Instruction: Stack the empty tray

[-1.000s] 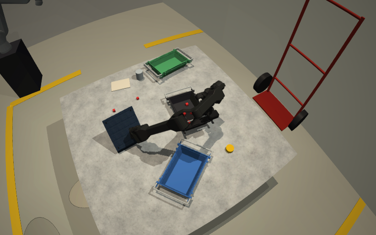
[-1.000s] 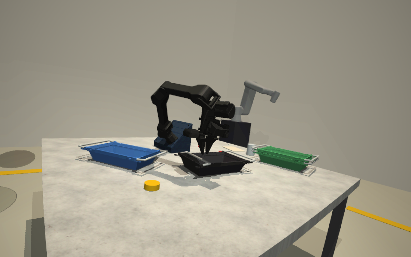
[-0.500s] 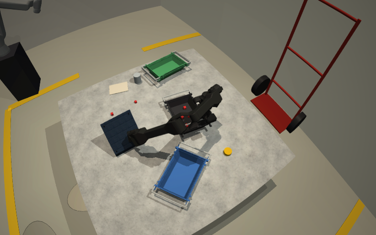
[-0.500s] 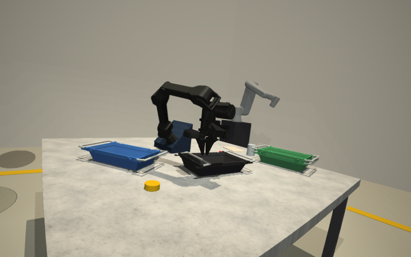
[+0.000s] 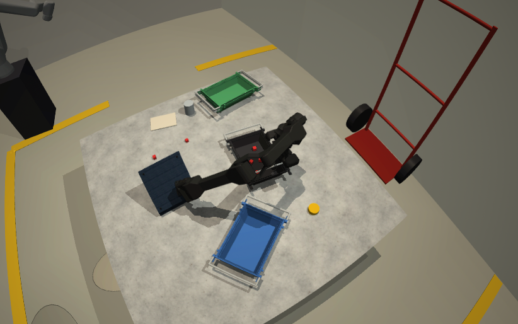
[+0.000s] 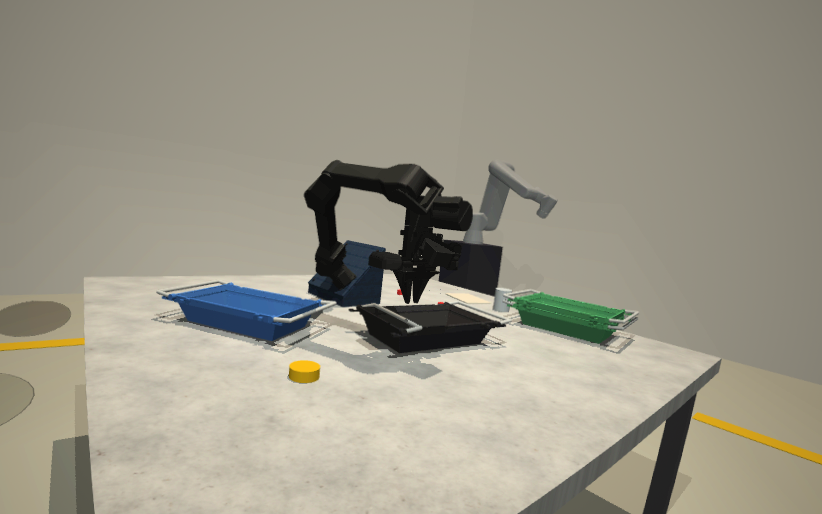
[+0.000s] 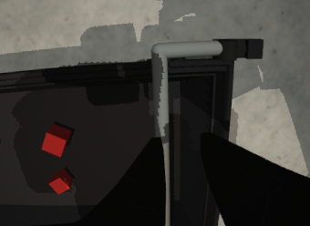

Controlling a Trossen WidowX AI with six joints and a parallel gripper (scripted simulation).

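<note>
Right now the blue tray is 270 mm to the right of my gripper tip, 250 mm behind it and 60 mm below it. Also, from my gripper tip: beige card: 540 mm to the left, 430 mm behind, 100 mm below; grey cylinder: 550 mm to the left, 270 mm behind, 70 mm below; yellow disc: 240 mm to the right, 90 mm below, 60 mm ahead.
</note>
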